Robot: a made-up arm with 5 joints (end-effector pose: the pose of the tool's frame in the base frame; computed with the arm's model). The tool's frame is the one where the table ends. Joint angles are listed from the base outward.
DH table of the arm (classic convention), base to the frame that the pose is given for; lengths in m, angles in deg. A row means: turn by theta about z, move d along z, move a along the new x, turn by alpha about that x. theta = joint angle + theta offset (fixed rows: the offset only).
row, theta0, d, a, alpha
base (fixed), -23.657, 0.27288, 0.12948, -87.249
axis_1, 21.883, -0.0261, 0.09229, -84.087
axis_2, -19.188, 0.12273, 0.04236, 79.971
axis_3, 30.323, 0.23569, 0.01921, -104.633
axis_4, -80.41, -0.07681, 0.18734, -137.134
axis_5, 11.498, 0.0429, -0.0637, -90
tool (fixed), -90, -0.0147, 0, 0
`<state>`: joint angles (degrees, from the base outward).
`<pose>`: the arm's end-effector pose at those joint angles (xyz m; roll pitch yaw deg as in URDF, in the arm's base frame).
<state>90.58 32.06 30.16 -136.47 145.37</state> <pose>0.2007 0.0663 0.0682 -22.55 38.39 39.64</pose>
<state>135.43 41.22 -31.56 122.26 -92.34</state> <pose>-0.1232 0.1629 0.1184 130.24 37.59 -25.70</pose>
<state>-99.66 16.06 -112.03 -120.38 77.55</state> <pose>0.5050 0.0223 0.2468 -60.59 37.87 60.21</pose>
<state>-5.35 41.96 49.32 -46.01 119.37</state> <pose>0.5507 0.2156 0.1211 175.89 44.84 -1.12</pose>
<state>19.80 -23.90 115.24 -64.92 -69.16</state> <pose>0.1600 0.3377 0.1525 93.49 15.56 122.94</pose>
